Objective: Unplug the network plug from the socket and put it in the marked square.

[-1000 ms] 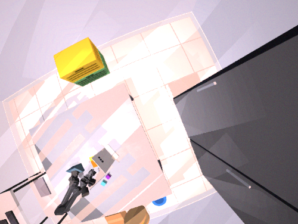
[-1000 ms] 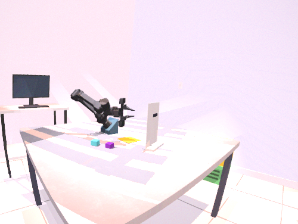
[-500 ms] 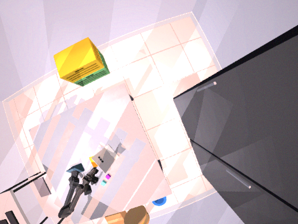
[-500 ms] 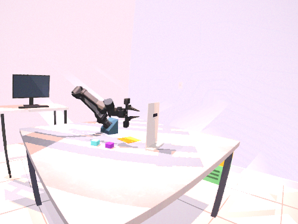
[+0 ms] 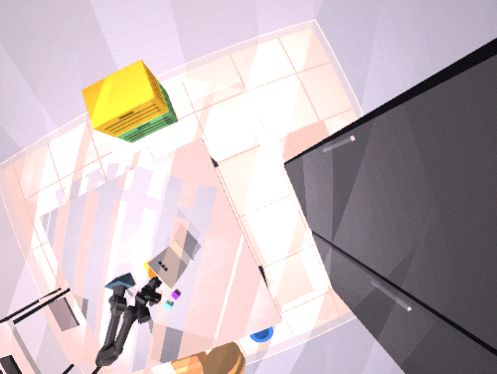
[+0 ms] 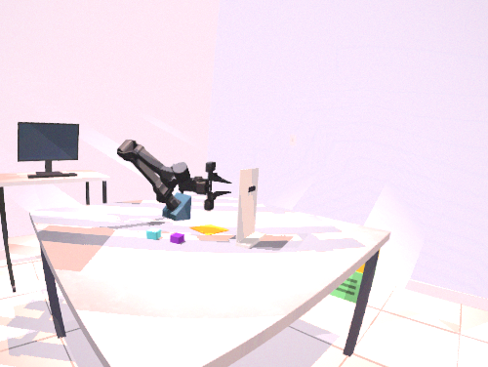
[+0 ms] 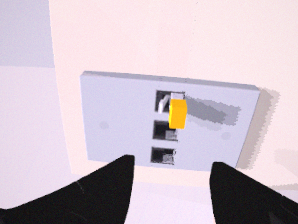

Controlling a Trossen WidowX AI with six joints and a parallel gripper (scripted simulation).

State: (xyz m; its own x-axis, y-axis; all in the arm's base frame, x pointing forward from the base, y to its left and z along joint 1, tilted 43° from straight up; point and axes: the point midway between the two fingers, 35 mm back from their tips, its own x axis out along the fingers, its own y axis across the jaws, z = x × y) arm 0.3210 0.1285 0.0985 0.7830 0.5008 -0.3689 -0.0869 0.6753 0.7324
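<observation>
Now: gripper tip 50 mm short of the yellow network plug and 20 mm to the right of it. Round my gripper tip: purple cube (50 mm behind, 210 mm to the right, 180 mm below); then orange marked square (120 mm behind, 10 mm to the right, 190 mm below); then upright panel (70 mm ahead, 40 mm to the left, 70 mm below).
</observation>
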